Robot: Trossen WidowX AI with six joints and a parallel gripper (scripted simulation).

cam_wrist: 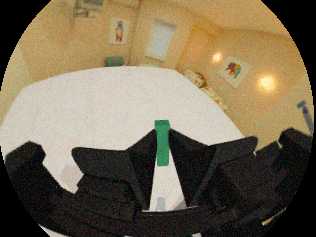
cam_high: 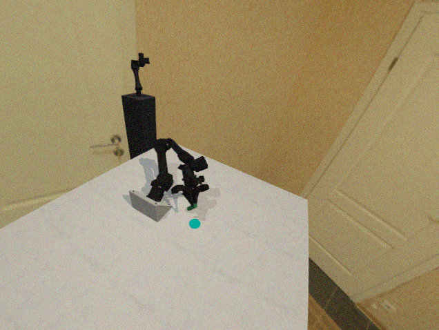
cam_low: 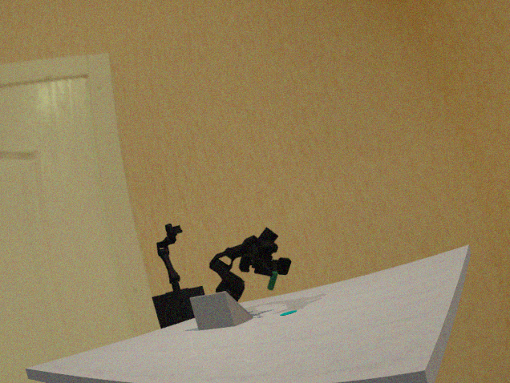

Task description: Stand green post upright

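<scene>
Right now the cyan circle is 10 mm ahead of my gripper tip, 10 mm to the left of it and 140 mm below it. From my gripper tip the other things lie so: green post 10 mm behind, 20 mm below.
</scene>
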